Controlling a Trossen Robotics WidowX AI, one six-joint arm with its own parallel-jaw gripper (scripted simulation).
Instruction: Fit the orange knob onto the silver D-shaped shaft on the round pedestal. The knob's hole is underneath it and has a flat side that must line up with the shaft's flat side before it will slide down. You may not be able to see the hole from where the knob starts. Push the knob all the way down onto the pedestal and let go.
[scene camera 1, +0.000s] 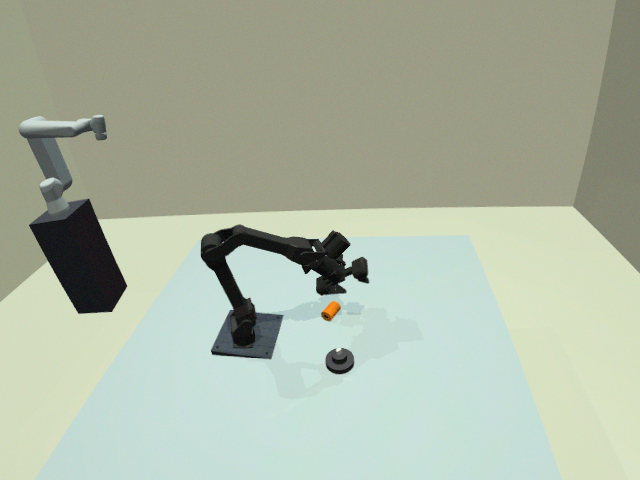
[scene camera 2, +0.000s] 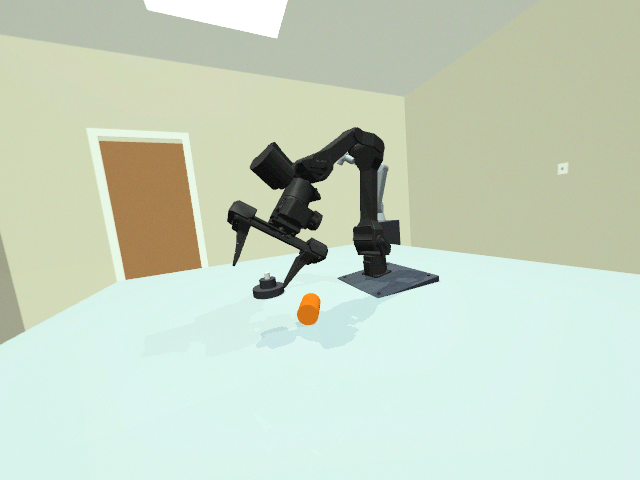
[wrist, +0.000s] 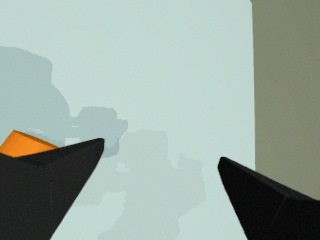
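Observation:
My gripper (scene camera 2: 259, 276), (scene camera 1: 357, 287), (wrist: 163, 153): open, holding nothing.

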